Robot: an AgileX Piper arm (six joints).
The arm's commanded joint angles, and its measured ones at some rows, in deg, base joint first. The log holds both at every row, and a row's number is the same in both.
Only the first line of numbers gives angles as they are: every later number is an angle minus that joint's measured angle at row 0.
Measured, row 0: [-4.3 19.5 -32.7 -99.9 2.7 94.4]
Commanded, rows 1 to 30: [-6.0 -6.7 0.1 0.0 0.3 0.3]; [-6.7 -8.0 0.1 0.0 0.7 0.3]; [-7.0 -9.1 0.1 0.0 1.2 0.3]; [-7.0 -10.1 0.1 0.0 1.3 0.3]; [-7.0 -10.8 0.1 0.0 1.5 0.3]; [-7.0 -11.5 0.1 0.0 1.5 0.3]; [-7.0 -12.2 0.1 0.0 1.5 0.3]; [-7.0 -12.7 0.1 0.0 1.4 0.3]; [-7.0 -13.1 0.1 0.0 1.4 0.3]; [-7.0 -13.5 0.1 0.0 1.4 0.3]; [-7.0 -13.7 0.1 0.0 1.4 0.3]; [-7.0 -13.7 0.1 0.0 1.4 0.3]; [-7.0 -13.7 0.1 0.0 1.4 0.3]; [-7.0 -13.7 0.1 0.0 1.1 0.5]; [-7.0 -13.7 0.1 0.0 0.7 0.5]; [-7.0 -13.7 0.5 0.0 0.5 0.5]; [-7.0 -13.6 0.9 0.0 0.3 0.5]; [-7.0 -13.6 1.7 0.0 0.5 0.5]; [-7.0 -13.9 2.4 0.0 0.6 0.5]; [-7.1 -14.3 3.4 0.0 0.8 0.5]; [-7.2 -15.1 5.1 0.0 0.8 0.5]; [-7.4 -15.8 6.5 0.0 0.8 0.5]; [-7.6 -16.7 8.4 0.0 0.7 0.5]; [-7.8 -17.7 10.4 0.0 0.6 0.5]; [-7.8 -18.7 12.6 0.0 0.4 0.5]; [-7.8 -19.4 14.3 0.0 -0.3 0.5]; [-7.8 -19.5 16.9 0.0 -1.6 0.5]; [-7.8 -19.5 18.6 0.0 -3.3 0.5]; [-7.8 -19.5 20.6 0.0 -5.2 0.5]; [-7.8 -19.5 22.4 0.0 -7.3 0.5]
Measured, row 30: [-7.5 -19.1 15.6 0.0 -1.1 0.0]
